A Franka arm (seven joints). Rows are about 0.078 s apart.
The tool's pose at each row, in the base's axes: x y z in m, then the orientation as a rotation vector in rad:
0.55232, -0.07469, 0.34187, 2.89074, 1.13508, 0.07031
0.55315, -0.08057, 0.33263, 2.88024, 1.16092, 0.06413
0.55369, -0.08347, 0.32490, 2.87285, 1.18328, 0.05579
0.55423, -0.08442, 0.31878, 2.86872, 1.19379, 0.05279
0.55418, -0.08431, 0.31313, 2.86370, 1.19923, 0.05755
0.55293, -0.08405, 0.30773, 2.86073, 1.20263, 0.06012
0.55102, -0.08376, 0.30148, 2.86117, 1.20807, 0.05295
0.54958, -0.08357, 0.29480, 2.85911, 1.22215, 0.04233
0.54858, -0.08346, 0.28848, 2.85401, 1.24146, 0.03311
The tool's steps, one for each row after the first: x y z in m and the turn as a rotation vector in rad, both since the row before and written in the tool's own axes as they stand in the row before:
-0.00366, 0.00441, 0.00937, 0.00140, -0.00338, -0.01803
-0.00182, 0.00209, 0.00780, 0.00353, -0.00409, -0.01518
-0.00041, 0.00078, 0.00615, 0.00095, -0.00156, -0.00729
-0.00006, -0.00036, 0.00564, -0.00341, 0.00201, -0.00446
-0.00080, -0.00133, 0.00533, -0.00189, 0.00108, -0.00275
-0.00126, -0.00188, 0.00614, 0.00403, -0.00328, -0.00316
-0.00099, -0.00147, 0.00660, 0.00592, -0.00478, -0.00892
-0.00069, -0.00105, 0.00627, 0.00504, -0.00409, -0.01275

